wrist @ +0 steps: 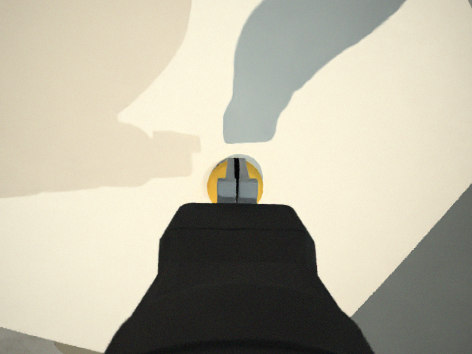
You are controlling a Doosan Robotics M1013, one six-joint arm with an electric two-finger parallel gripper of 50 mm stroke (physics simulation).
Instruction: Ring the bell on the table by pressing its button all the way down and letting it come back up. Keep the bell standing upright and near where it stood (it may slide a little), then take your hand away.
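The bell is a round yellow dome in the middle of the wrist view, standing on the cream table top. My gripper is shut, its two grey fingers together with nothing between them. It is over the bell, and the fingers cover the dome's middle, so yellow shows on both sides of them. The bell's button is hidden behind the fingers. The frame does not show whether the fingertips touch the button or how far down it is.
A blue-grey shadow reaches from the top toward the bell, and a beige shadow lies at the left. A table edge runs diagonally at the lower right, with dark grey floor beyond it. Another edge shows at the lower left.
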